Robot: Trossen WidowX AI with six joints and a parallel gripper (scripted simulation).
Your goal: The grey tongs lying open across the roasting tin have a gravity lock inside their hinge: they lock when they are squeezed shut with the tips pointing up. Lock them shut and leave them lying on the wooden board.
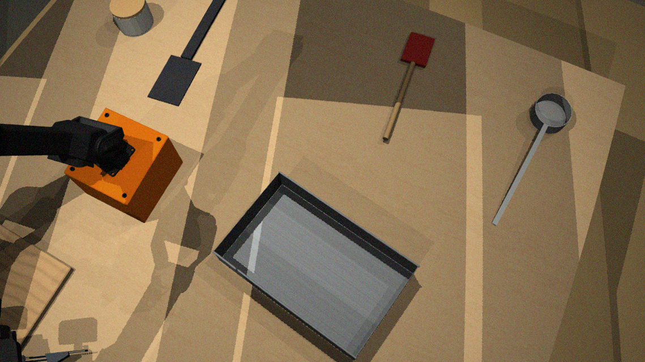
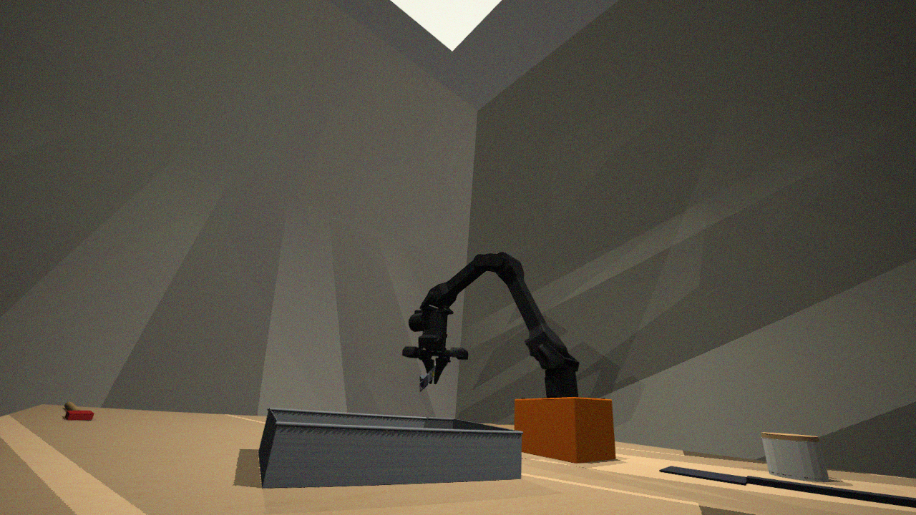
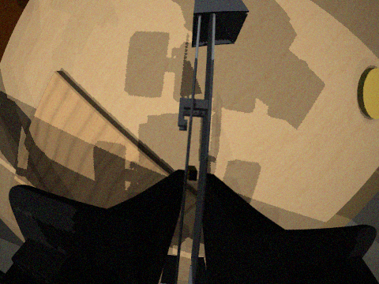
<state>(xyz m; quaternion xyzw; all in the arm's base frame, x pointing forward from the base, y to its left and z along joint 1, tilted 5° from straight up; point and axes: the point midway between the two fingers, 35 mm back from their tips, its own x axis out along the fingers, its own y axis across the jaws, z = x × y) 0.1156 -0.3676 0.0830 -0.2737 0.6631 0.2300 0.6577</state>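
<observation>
Right now my gripper tip is 25 cm past the wooden board, 11 cm above it and 3 cm to the right of it. Also, from my gripper tip: black spatula (67 cm to the left, 21 cm behind, 12 cm below); grey roasting tin (43 cm to the left, 29 cm ahead, 9 cm below); lidded pot (67 cm to the left, 38 cm behind, 9 cm below).
</observation>
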